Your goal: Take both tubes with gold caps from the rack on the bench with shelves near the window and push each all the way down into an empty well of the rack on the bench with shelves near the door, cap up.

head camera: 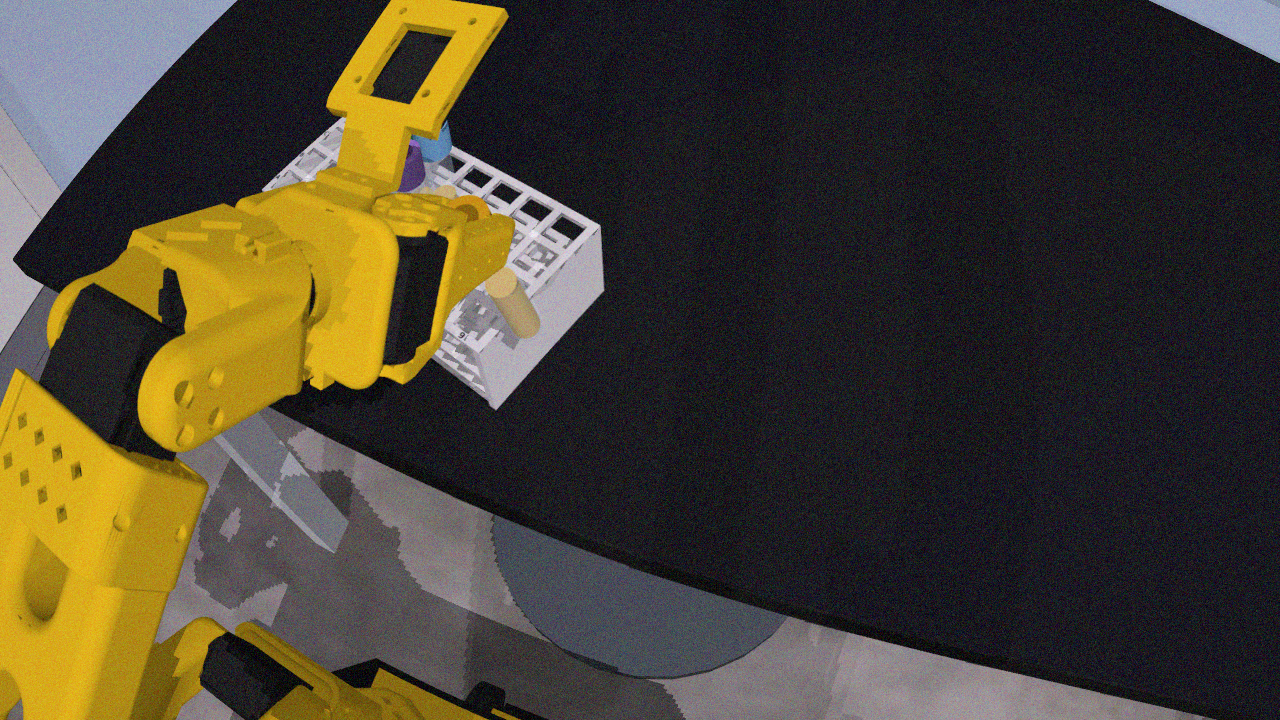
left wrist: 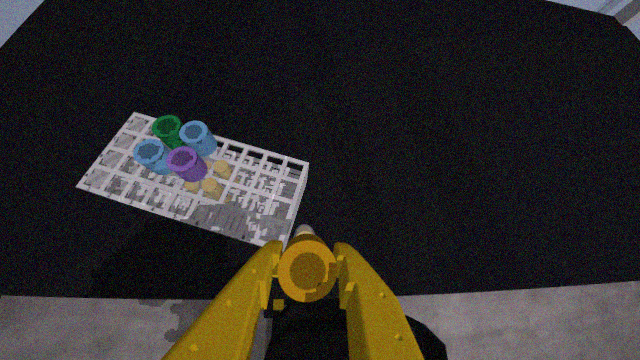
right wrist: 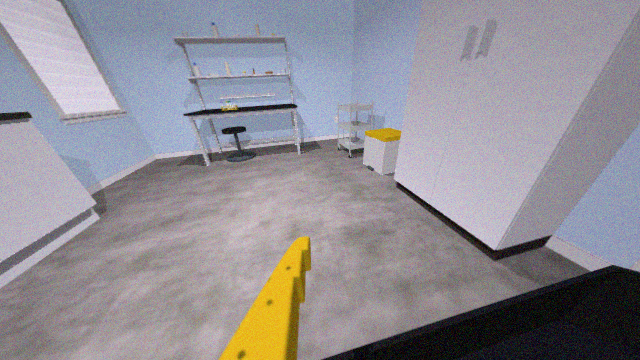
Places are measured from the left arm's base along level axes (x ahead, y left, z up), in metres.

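Where they show: left hand, tool point: [head camera: 451,212] [left wrist: 281,254]; right hand, tool point: [right wrist: 310,248].
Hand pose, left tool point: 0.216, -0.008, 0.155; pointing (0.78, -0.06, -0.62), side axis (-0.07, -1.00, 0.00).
After its pixels a point has its place, as x, y, z.
My left gripper [head camera: 483,216] [left wrist: 308,256] @[0.216, -0.008, 0.155] is shut on a gold-capped tube [head camera: 469,207] @[0.215, -0.017, 0.162] [left wrist: 307,270] @[0.211, -0.017, 0.161], cap up, above the near right end of the white rack [head camera: 568,295] @[0.282, -0.016, 0.015] [left wrist: 135,114] @[0.358, 0.165, 0.044]. A tan cylinder in the head view looks like this tube's filling. The tube's lower end is mostly hidden in the left wrist view. The rack holds green, purple and two blue caps and has several empty wells. My right gripper [right wrist: 306,245] is fully open over the floor, one jaw showing. A small yellow rack [right wrist: 230,107] @[-3.045, -0.958, 0.023] stands on the far shelved bench [right wrist: 260,110] @[-3.010, -0.557, -0.043]; its tubes are too small to tell.
The white rack stands on a black bench top [head camera: 895,313] @[0.355, -0.182, -0.013] [left wrist: 425,150] @[0.366, -0.202, -0.013], near its front edge. A grey round stool base [head camera: 626,608] @[0.307, -0.023, -0.745] lies below. The right wrist view shows a stool [right wrist: 234,130] @[-3.064, -0.994, -0.297], a wire cart [right wrist: 356,125] @[-2.943, 0.921, -0.378], a yellow-lidded bin [right wrist: 380,152] @[-1.915, 0.782, -0.509] and a tall white cabinet [right wrist: 480,125] @[-0.939, 0.750, -0.055].
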